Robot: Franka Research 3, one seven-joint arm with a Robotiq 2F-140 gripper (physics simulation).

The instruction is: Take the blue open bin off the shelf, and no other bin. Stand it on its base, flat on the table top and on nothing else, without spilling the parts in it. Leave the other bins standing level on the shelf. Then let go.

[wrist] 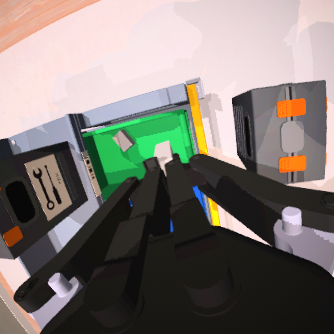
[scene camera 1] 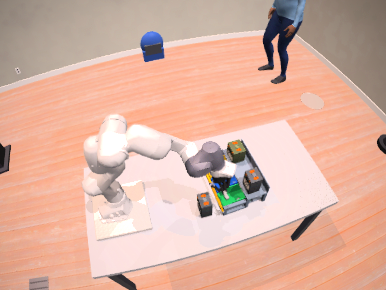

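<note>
The blue open bin [scene camera 1: 231, 181] [wrist: 202, 202] is in the shelf, beside the green bin [scene camera 1: 234, 199] [wrist: 150, 127]. The arm and fingers cover most of the blue bin; strips of it show between the fingers in the wrist view. My gripper [scene camera 1: 226, 195] [wrist: 166, 153] is shut with no bin between its fingers. Its fingertips are over the green bin, close to the blue bin's side; whether they touch a bin I cannot tell. A light grey part [wrist: 123, 140] lies in the green bin. The parts in the blue bin are hidden.
The grey shelf [scene camera 1: 257, 167] [wrist: 135, 105] has a yellow strip [wrist: 196, 120] along one edge. A dark case [scene camera 1: 252, 181] [wrist: 75, 182] and an olive case [scene camera 1: 236, 151] stand at the shelf's other side. Another dark case [scene camera 1: 204, 204] [wrist: 265, 150] stands on the table [scene camera 1: 175, 245] beside the yellow strip.
</note>
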